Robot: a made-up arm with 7 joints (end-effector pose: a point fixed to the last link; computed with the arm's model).
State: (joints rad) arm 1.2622 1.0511 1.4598 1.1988 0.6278 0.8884 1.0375
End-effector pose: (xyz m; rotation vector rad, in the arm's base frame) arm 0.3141 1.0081 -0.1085 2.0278 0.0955 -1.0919
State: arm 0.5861 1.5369 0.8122 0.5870 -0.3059 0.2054 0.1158
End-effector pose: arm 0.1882 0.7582 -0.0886 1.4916 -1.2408 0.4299
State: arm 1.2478 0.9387 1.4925 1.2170 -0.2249 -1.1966 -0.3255
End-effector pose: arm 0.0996 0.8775 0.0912 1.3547 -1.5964 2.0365
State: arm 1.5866 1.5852 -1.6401 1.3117 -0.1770 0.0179 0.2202
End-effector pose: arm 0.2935 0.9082 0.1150 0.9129 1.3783 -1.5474
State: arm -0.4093 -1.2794 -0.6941 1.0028 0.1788 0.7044 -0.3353
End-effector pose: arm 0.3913 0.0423 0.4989 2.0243 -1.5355 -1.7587
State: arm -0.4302 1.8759 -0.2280 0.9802 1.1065 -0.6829 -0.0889
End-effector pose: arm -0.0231 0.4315 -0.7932 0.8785 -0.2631 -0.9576
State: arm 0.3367 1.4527 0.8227 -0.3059 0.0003 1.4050 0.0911
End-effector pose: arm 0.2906 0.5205 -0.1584 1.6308 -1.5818 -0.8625
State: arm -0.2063 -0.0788 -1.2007 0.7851 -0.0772 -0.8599 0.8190
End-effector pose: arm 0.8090 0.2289 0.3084 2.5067 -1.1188 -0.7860
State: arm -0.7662 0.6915 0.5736 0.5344 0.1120 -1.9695 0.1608
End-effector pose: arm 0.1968 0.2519 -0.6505 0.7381 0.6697 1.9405
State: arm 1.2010 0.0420 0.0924 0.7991 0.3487 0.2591 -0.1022
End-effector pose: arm 0.7742 0.1802 0.3192 1.9675 -1.2368 -2.0728
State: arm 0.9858 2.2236 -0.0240 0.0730 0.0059 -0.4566 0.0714
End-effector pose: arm -0.0280 0.8649 0.0202 2.0120 -0.5728 0.4875
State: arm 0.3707 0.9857 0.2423 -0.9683 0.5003 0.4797 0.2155
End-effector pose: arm 0.4270 0.6660 0.2116 2.1231 -2.1518 0.0324
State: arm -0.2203 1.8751 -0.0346 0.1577 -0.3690 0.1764 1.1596
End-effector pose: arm 0.3050 0.4269 -0.5457 0.9265 -0.5354 -0.3749
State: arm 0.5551 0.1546 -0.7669 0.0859 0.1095 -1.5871 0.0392
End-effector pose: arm 0.6812 0.2690 0.4187 1.4230 -2.3828 0.2877
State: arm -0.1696 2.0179 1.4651 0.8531 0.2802 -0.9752 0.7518
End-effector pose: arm -0.4397 -0.0240 -0.4245 0.8407 1.6982 0.8179
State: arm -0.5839 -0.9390 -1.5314 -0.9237 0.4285 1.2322 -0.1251
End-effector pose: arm 0.4127 -0.2030 0.2623 -0.7336 0.8537 1.8704
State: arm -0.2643 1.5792 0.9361 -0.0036 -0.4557 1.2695 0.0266
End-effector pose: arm 0.1974 0.3241 -0.1810 1.0648 -1.8515 0.0323
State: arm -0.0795 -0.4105 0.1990 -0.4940 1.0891 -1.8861 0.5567
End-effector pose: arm 0.5599 0.7210 0.2064 0.1302 -1.0106 2.5816
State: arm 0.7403 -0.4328 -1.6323 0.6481 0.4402 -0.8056 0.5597
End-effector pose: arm 0.7386 -0.3350 0.0830 -1.3312 0.4604 0.9971
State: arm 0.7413 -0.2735 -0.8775 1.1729 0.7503 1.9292 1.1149
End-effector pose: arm 0.5489 0.3071 0.5224 -0.0802 -2.1061 1.8189
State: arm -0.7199 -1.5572 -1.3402 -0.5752 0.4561 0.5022 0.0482
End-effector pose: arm 0.1301 -0.3003 0.4533 -1.2791 0.9815 1.0325
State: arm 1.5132 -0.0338 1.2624 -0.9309 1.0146 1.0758 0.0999
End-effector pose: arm 0.4907 0.1331 0.6261 -1.2845 1.9909 0.5118
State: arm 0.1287 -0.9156 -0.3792 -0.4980 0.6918 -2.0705 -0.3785
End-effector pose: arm 0.3369 0.2196 0.5800 1.1601 2.1216 -1.5809
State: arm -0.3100 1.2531 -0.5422 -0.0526 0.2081 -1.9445 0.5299
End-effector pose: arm 0.3452 0.5957 -0.5661 1.1822 0.0588 1.1705
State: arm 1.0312 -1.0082 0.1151 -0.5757 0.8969 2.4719 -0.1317
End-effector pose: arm 0.5165 -0.3007 0.1250 -0.8599 -0.3054 1.6285
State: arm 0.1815 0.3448 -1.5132 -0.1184 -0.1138 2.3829 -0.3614
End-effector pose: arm 0.4512 0.3381 -0.1005 1.2444 -0.7962 2.5577
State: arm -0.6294 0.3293 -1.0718 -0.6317 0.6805 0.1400 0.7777
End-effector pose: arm 0.9119 0.2358 0.2022 1.8749 -2.0616 -0.3676
